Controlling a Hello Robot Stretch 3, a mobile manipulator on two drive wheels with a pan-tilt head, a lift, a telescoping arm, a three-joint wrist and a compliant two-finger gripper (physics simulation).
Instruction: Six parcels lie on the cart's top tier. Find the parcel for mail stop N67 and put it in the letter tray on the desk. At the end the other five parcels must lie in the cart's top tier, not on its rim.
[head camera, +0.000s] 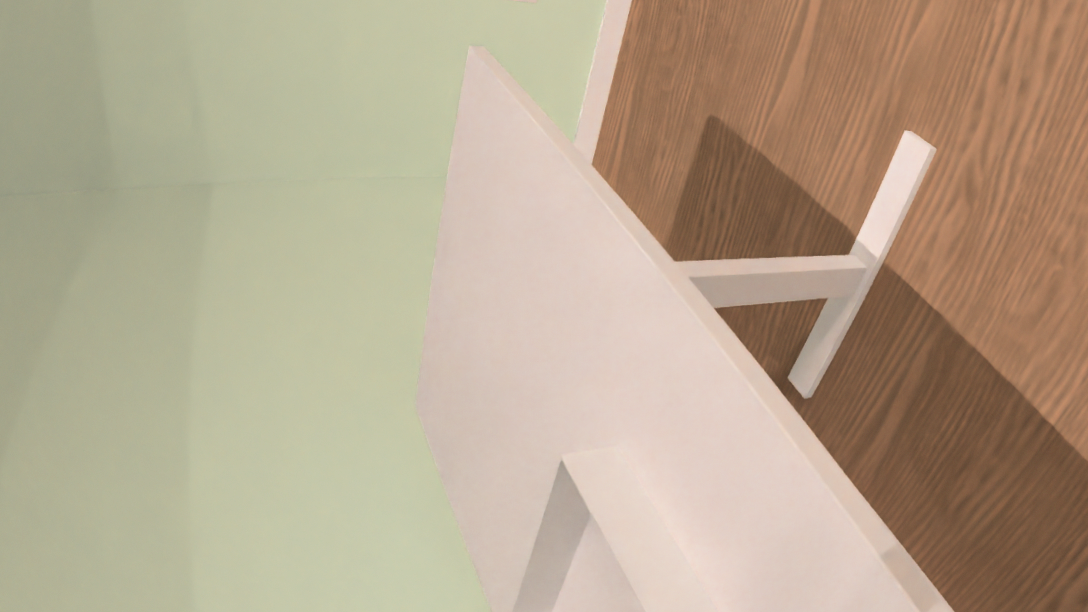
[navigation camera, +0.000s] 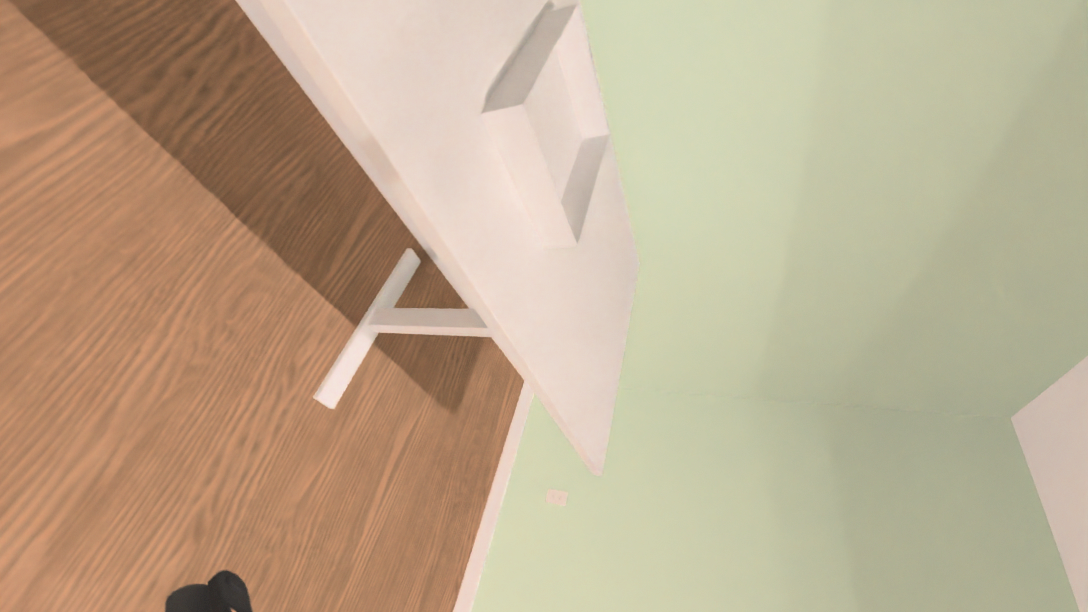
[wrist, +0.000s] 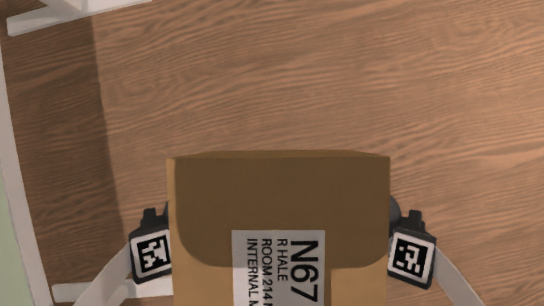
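Frame: origin at the robot's base, x right, y back, z down, level; centimetres.
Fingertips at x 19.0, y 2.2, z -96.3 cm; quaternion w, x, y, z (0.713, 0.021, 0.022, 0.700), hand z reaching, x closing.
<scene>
A point is followed by its place in that frame.
The brown parcel (wrist: 280, 200) with a white label reading N67, R HALE, ROOM 214, fills the lower middle of the wrist view. My gripper (wrist: 281, 215) {x 19.0, y 2.2, z -96.3 cm} is shut on it, one fingertip on each side, and holds it above the floor. A dark fingertip of the gripper shows at the bottom left of the navigation view. The white letter tray (head camera: 631, 525) {x 24.3, y -59.6, z -98.3 cm} (navigation camera: 524, 171) {x 18.4, y -58.4, z -97.7 cm} sits on the white desk (head camera: 547, 304) {x 54.4, y -62.8, z -95.0 cm} (navigation camera: 426, 114) {x 5.5, y -45.8, z -95.1 cm}; its near walls show at the bottom of the head view. The cart and the other five parcels do not show.
The desk's T-shaped leg (head camera: 897, 197) (navigation camera: 349, 369) stands on the wood floor (head camera: 1011, 190) {x 61.6, y -47.9, z -0.1 cm} (navigation camera: 152, 342) {x 36.5, y -35.8, z 0.0 cm} (wrist: 320, 90). A green wall (head camera: 304, 304) {x 130.4, y -142.9, z -112.6 cm} (navigation camera: 722, 228) {x 76.2, y -132.3, z -123.0 cm} rises behind the desk, with an outlet (navigation camera: 556, 497) {x 212.0, y -88.9, z -40.0 cm} low on it. White leg pieces (wrist: 55, 17) also show at the wrist view's left side.
</scene>
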